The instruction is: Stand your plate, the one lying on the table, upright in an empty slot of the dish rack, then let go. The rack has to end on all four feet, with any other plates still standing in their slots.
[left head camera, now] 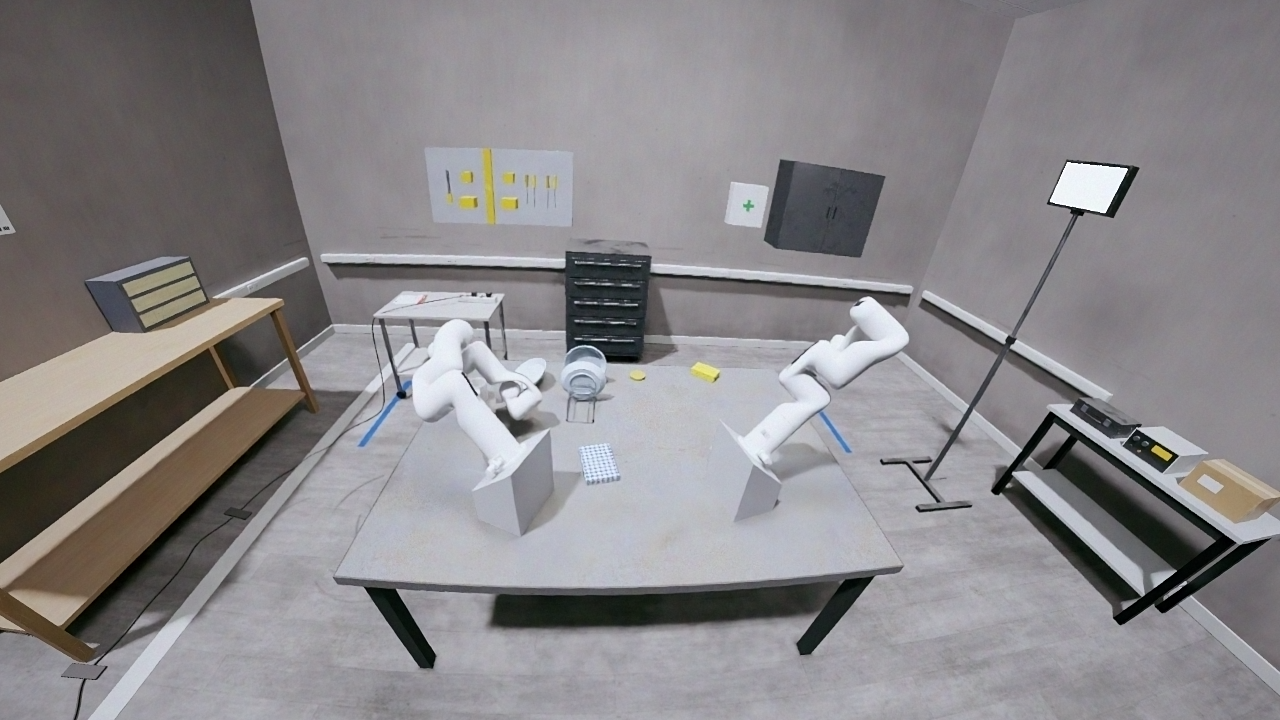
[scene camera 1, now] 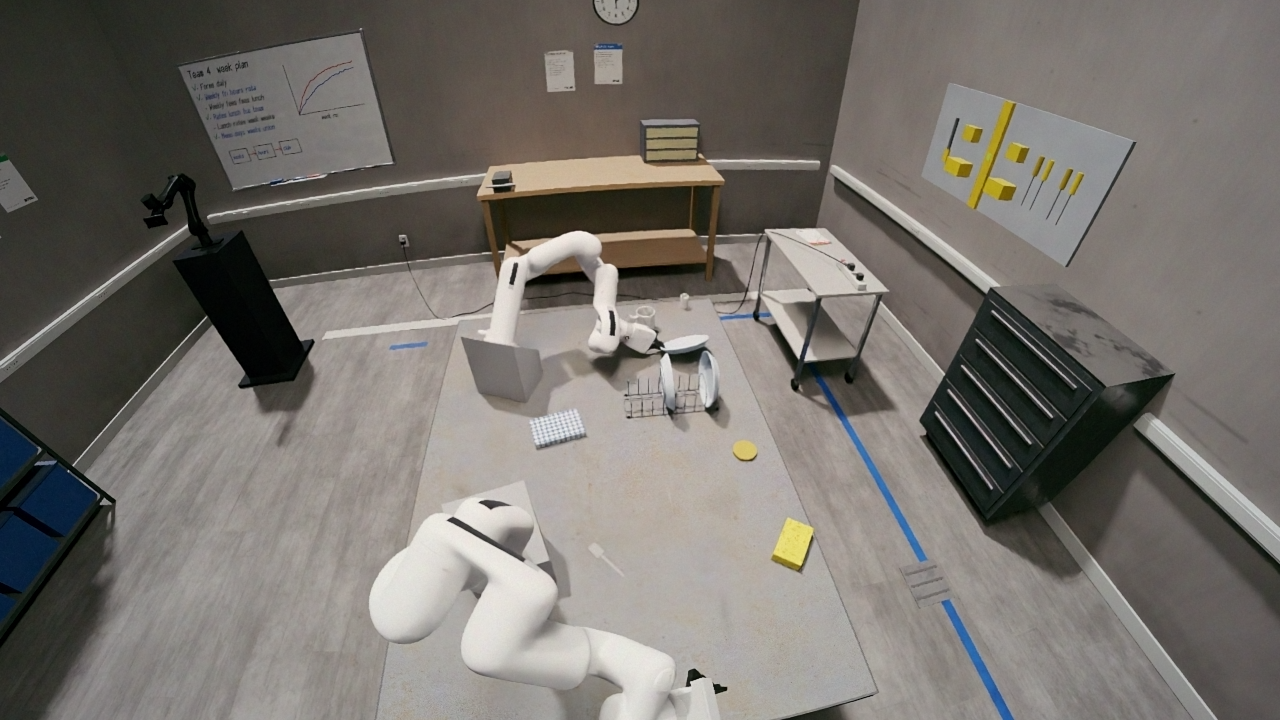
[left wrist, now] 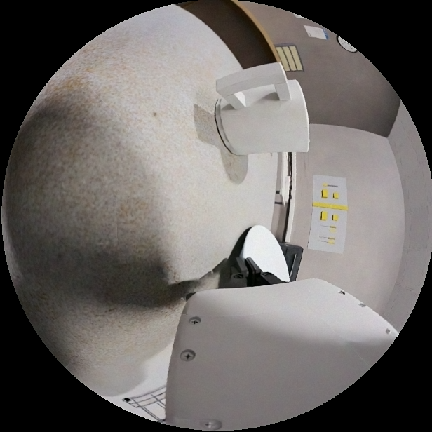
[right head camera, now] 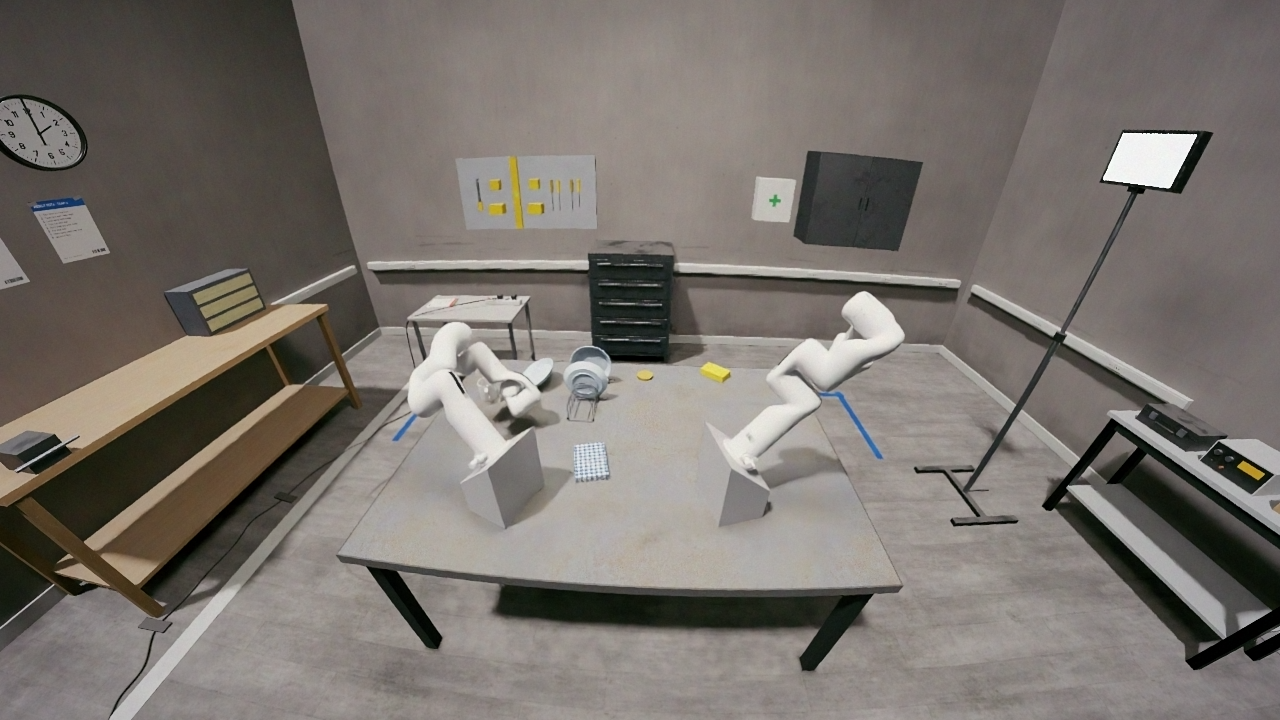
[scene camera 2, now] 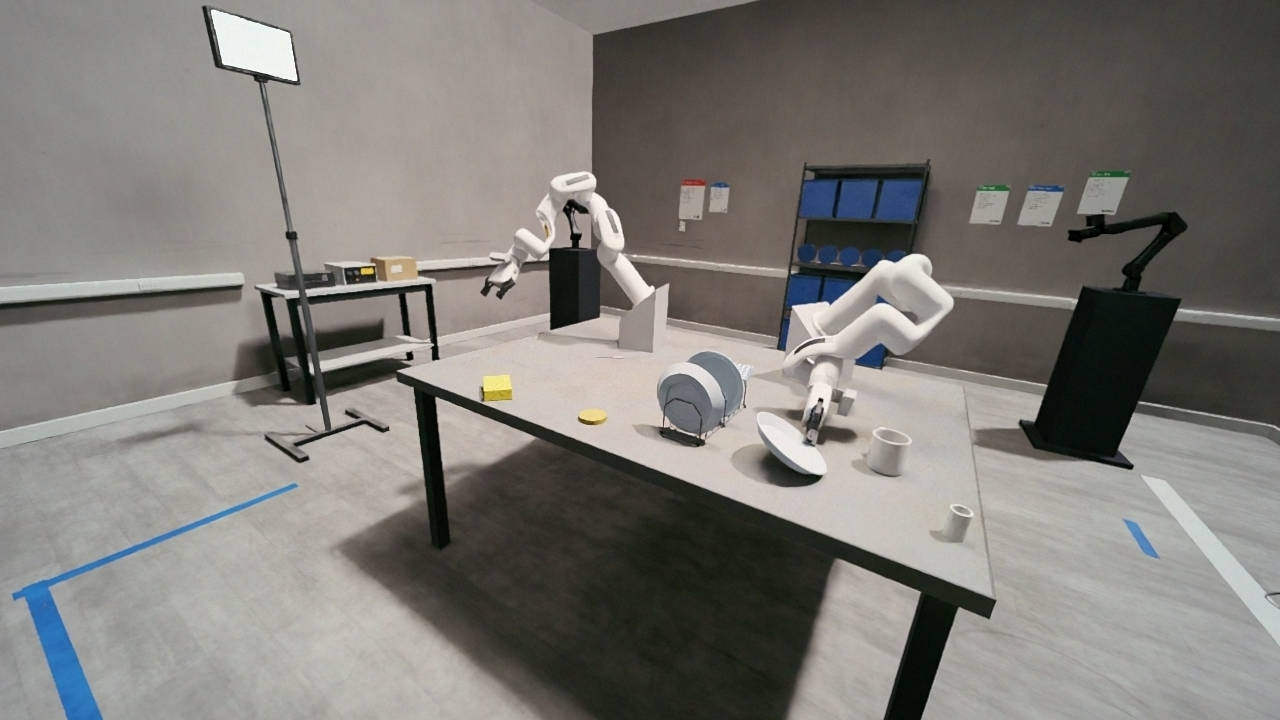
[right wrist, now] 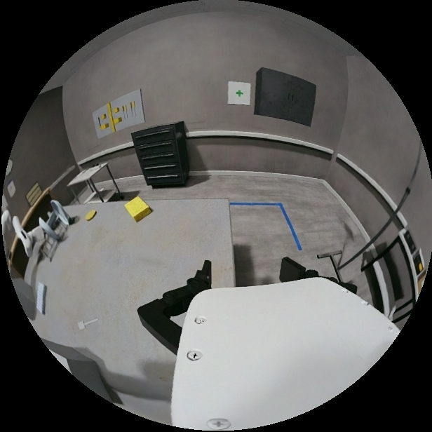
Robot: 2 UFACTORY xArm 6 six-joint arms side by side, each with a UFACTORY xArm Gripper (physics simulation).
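Observation:
The pale plate is tilted, its near edge raised and its far edge low over the table. My left gripper is shut on its raised rim. The wire dish rack stands beside it on the table. Two plates stand upright in it, one at its outer end and one near its middle; slots toward the robot side are empty. My right gripper is open and empty, far from the rack.
A white mug stands near the left gripper, with a small cup beyond. A yellow disc, a yellow sponge, a checked cloth and a white utensil lie on the table.

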